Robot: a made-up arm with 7 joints. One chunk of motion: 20 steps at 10 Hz.
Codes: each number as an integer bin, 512 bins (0 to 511) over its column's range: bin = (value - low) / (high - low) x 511, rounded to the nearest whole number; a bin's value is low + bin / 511 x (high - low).
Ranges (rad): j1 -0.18..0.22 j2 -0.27..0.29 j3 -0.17..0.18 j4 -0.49..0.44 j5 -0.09..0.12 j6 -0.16..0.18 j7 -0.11..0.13
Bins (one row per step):
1: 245 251 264 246 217 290 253
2: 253 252 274 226 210 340 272
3: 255 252 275 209 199 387 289
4: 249 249 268 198 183 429 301
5: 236 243 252 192 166 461 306
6: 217 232 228 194 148 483 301
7: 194 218 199 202 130 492 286
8: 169 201 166 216 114 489 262
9: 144 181 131 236 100 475 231
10: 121 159 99 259 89 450 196
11: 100 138 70 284 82 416 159
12: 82 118 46 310 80 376 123
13: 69 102 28 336 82 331 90
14: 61 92 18 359 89 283 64
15: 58 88 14 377 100 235 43
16: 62 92 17 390 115 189 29
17: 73 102 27 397 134 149 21
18: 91 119 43 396 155 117 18
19: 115 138 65 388 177 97 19
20: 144 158 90 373 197 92 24
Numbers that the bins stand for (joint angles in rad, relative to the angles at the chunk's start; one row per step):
1: 0.0118 0.0051 0.0108 -0.0423 -0.0008 0.0330 0.0088
2: 0.0180 0.0062 0.0177 -0.0787 -0.0037 0.0662 0.0177
3: 0.0196 0.0062 0.0184 -0.1096 -0.0082 0.0975 0.0257
4: 0.0149 0.0029 0.0136 -0.1296 -0.0148 0.1254 0.0314
5: 0.0047 -0.0037 0.0026 -0.1406 -0.0218 0.1467 0.0337
6: -0.0101 -0.0158 -0.0138 -0.1369 -0.0292 0.1614 0.0314
7: -0.0281 -0.0311 -0.0337 -0.1224 -0.0366 0.1674 0.0243
8: -0.0477 -0.0497 -0.0563 -0.0969 -0.0432 0.1654 0.0131
9: -0.0673 -0.0716 -0.0803 -0.0605 -0.0489 0.1560 -0.0015
10: -0.0853 -0.0958 -0.1022 -0.0186 -0.0534 0.1394 -0.0179
11: -0.1017 -0.1188 -0.1221 0.0269 -0.0563 0.1168 -0.0353
12: -0.1158 -0.1407 -0.1385 0.0742 -0.0571 0.0902 -0.0522
13: -0.1260 -0.1582 -0.1508 0.1215 -0.0563 0.0602 -0.0677
14: -0.1323 -0.1692 -0.1577 0.1634 -0.0534 0.0283 -0.0799
15: -0.1346 -0.1736 -0.1604 0.1961 -0.0489 -0.0036 -0.0898
16: -0.1315 -0.1692 -0.1584 0.2198 -0.0427 -0.0342 -0.0964
17: -0.1229 -0.1582 -0.1515 0.2325 -0.0349 -0.0609 -0.1001
18: -0.1088 -0.1396 -0.1405 0.2307 -0.0263 -0.0822 -0.1015
19: -0.0900 -0.1188 -0.1255 0.2161 -0.0173 -0.0955 -0.1011
20: -0.0673 -0.0968 -0.1084 0.1888 -0.0090 -0.0988 -0.0987

